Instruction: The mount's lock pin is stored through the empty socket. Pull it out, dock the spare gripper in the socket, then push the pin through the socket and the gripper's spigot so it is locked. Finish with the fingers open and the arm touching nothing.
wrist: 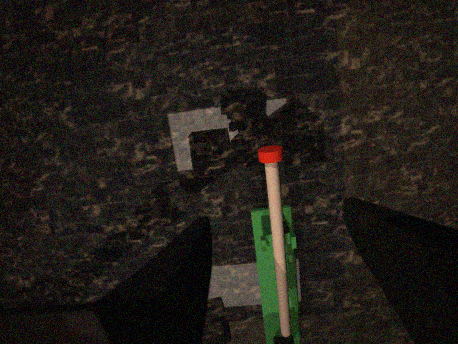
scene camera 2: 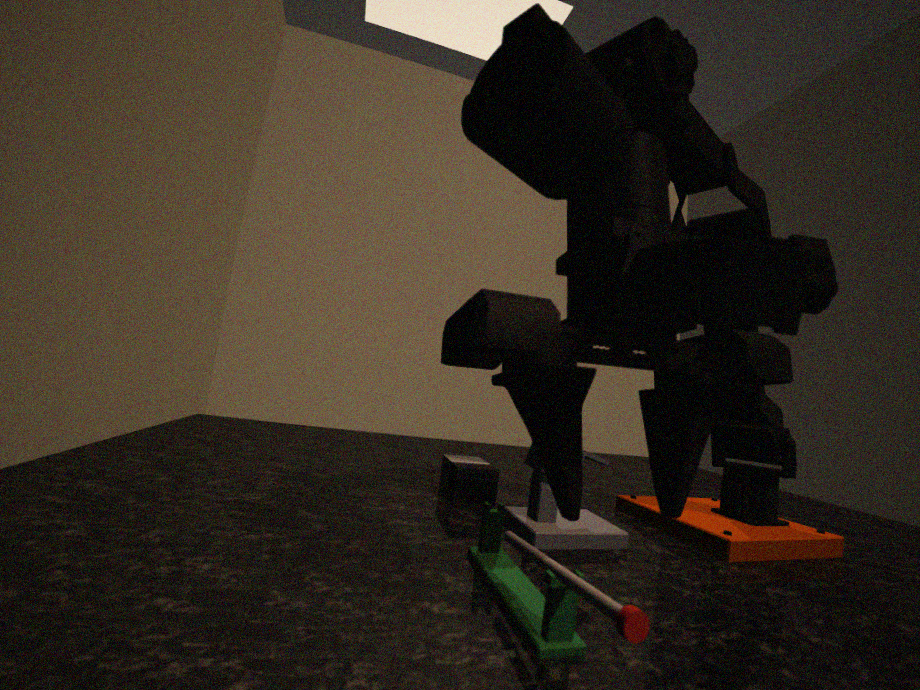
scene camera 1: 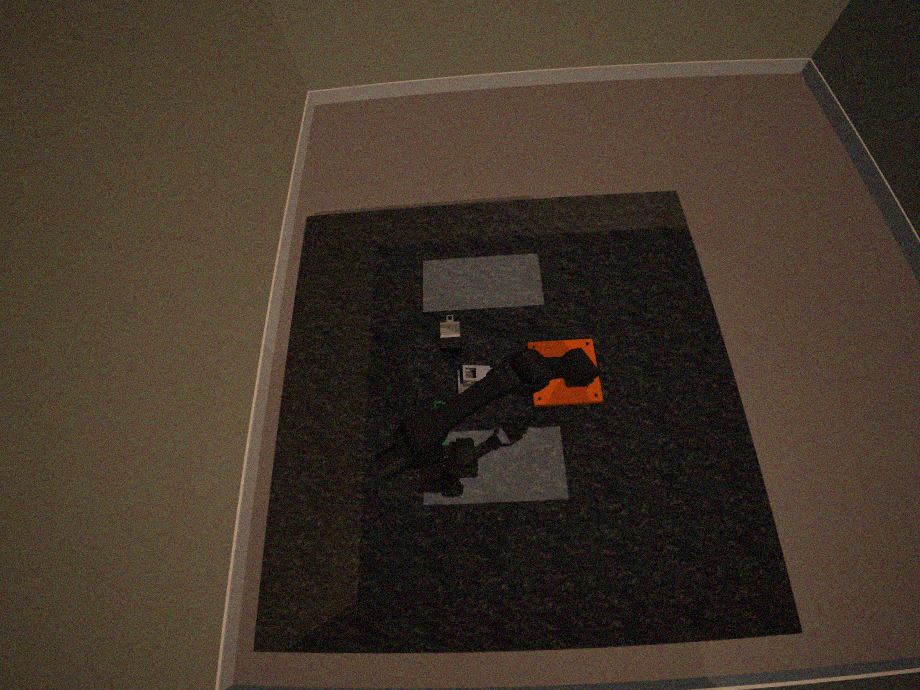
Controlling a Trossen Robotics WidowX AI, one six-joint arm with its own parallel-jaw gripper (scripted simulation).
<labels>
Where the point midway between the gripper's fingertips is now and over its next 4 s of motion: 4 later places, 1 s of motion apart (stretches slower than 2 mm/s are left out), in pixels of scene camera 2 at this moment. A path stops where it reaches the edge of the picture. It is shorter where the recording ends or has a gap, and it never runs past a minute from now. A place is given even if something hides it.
My gripper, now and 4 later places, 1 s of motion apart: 622,518; 552,494; 541,573; 541,596; 542,547
</labels>
